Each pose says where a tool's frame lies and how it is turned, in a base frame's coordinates. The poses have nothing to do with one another.
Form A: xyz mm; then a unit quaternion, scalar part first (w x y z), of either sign.
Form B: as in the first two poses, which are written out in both.
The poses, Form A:
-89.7, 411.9, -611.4, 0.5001, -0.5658, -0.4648, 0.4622
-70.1, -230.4, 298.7, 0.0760, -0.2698, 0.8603, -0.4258
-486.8, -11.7, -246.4, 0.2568, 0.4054, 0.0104, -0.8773
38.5, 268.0, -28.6, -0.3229, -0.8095, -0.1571, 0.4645
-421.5, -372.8, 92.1, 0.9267, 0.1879, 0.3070, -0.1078
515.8, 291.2, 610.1, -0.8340, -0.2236, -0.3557, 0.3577
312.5, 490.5, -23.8, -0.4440, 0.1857, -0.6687, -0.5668
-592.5, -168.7, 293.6, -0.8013, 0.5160, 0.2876, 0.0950
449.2, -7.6, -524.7, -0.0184, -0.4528, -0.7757, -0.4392
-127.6, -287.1, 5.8, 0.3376, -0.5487, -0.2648, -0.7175
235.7, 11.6, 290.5, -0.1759, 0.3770, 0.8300, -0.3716
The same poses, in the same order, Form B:
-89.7, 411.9, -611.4, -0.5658, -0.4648, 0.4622, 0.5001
-70.1, -230.4, 298.7, -0.2698, 0.8603, -0.4258, 0.0760
-486.8, -11.7, -246.4, 0.4054, 0.0104, -0.8773, 0.2568
38.5, 268.0, -28.6, 0.8095, 0.1571, -0.4645, 0.3229
-421.5, -372.8, 92.1, 0.1879, 0.3070, -0.1078, 0.9267
515.8, 291.2, 610.1, 0.2236, 0.3557, -0.3577, 0.8340
312.5, 490.5, -23.8, -0.1857, 0.6687, 0.5668, 0.4440
-592.5, -168.7, 293.6, -0.5160, -0.2876, -0.0950, 0.8013
449.2, -7.6, -524.7, 0.4528, 0.7757, 0.4392, 0.0184
-127.6, -287.1, 5.8, -0.5487, -0.2648, -0.7175, 0.3376
235.7, 11.6, 290.5, -0.3770, -0.8300, 0.3716, 0.1759

